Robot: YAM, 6 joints.
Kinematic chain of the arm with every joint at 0, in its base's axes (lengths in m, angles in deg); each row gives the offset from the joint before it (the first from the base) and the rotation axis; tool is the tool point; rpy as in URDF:
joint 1: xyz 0 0 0.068 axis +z
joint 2: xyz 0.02 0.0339 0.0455 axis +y
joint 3: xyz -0.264 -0.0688 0 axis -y
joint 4: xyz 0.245 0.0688 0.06 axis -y
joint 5: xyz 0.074 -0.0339 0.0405 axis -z
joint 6: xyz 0.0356 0 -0.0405 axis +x
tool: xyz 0 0 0 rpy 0 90 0
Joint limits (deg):
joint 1: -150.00..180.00
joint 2: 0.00..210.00
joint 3: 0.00..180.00
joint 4: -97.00..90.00
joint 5: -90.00..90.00
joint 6: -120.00..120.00
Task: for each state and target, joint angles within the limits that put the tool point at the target. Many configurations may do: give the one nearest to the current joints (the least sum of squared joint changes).
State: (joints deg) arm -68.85 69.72 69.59 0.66 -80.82 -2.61
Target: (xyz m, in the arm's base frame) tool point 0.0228 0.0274 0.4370
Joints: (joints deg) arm -52.45 17.97 56.84 -8.25 -77.64 -2.61
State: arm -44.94 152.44 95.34 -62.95 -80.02 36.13
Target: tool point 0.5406 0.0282 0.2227
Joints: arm -0.67 144.24 134.38 -39.03 -75.92 36.13
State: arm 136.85 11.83 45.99 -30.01 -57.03 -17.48
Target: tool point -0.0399 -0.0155 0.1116
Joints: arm 154.90 13.12 5.81 -72.61 -60.42 -17.48
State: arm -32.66 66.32 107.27 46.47 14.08 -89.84
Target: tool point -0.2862 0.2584 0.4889
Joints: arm -43.45 17.48 106.97 62.68 15.02 -89.84
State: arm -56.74 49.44 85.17 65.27 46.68 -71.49
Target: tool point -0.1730 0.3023 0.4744
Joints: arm -64.51 14.96 96.48 73.43 47.03 -71.49
